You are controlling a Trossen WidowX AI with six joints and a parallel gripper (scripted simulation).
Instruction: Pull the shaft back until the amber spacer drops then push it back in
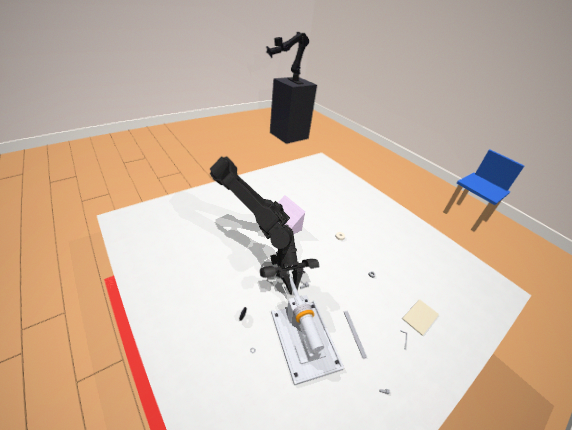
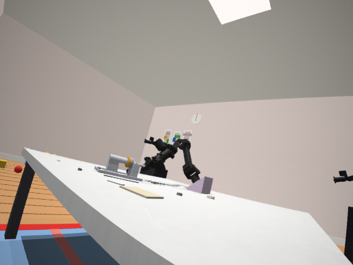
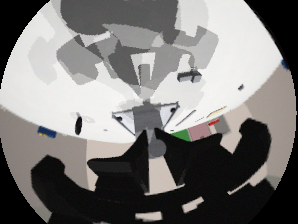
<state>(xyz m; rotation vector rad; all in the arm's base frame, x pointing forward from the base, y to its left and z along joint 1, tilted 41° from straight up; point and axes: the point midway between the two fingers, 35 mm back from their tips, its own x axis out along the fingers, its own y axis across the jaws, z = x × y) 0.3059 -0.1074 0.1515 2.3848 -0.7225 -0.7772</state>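
My gripper tip is now 40 mm short of the steel shaft, 10 mm to the left of it and 20 mm below it. Round my gripper tip: grey bar: 200 mm ahead, 100 mm to the left, 50 mm below; then black piece: 40 mm behind, 160 mm to the right, 30 mm below; then amber spacer: 90 mm ahead, 30 mm to the right, 20 mm above.
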